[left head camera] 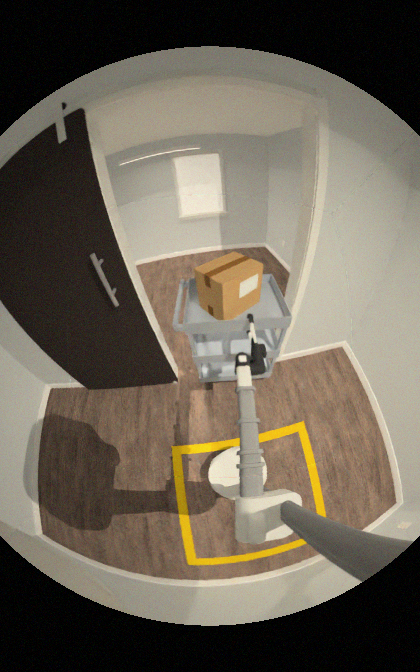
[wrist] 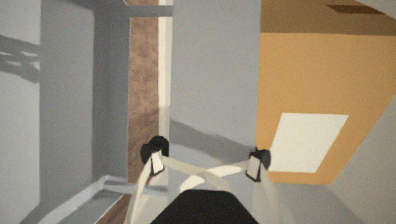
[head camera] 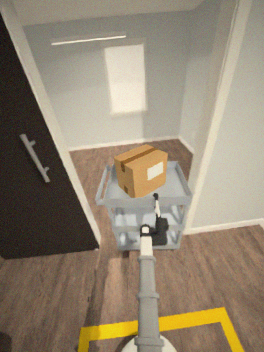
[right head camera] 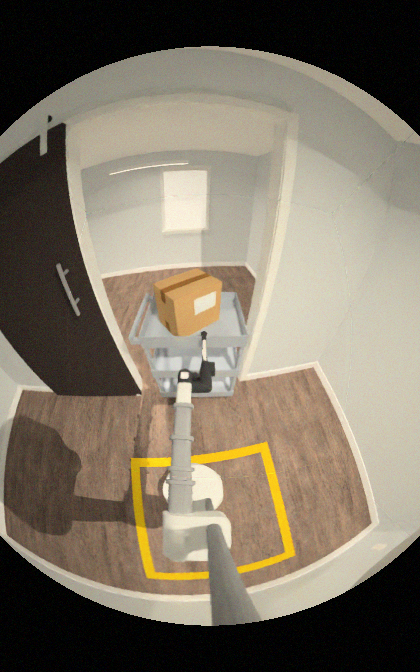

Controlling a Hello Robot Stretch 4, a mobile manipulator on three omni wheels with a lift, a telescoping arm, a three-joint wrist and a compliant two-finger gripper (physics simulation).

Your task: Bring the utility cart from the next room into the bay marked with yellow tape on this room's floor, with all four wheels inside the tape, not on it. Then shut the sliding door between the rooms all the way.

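Frame: origin at the robot's base, x right, y ahead, z up, level; metres.
Seen in the pictures: gripper, fingertip midpoint: point(wrist: 202, 151) point(head camera: 155, 199).
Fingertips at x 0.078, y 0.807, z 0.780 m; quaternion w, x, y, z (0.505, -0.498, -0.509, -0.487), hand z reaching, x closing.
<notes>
A point is followed by its place in that frame.
The grey utility cart point(head camera: 120, 201) @(x -0.168, y 0.768, z 0.809 m) point(left head camera: 215, 325) point(right head camera: 170, 341) point(wrist: 215, 75) @(x -0.009, y 0.772, z 0.793 m) stands in the doorway, beyond the bay's far line. A cardboard box is on its top tray. My gripper point(head camera: 156, 198) @(x 0.078, y 0.807, z 0.780 m) point(left head camera: 250, 319) point(right head camera: 204, 336) point(wrist: 202, 151) @(x 0.078, y 0.807, z 0.780 m) is at the tray's near wall, right of its middle in the head views. In the wrist view its fingertips straddle that wall and look shut on it. The yellow tape point(head camera: 190, 318) @(x 0.325, y 0.298, z -0.027 m) point(left head camera: 312, 465) point(right head camera: 277, 495) outlines the bay around my base. The dark sliding door point(head camera: 45, 220) @(x -0.853, y 0.783, z 0.576 m) point(left head camera: 50, 250) point(right head camera: 40, 325) is open at the left. The cart's wheels are hard to make out.
The cardboard box point(head camera: 141, 175) @(x -0.014, y 0.846, z 0.971 m) point(left head camera: 227, 290) point(right head camera: 187, 307) point(wrist: 320, 75) @(x -0.023, y 0.838, z 0.931 m) sits toward the left of the tray. The right door jamb point(head camera: 210, 145) @(x 0.466, y 1.007, z 1.085 m) point(left head camera: 312, 220) point(right head camera: 280, 220) stands close to the cart's right side. Side walls bound the room.
</notes>
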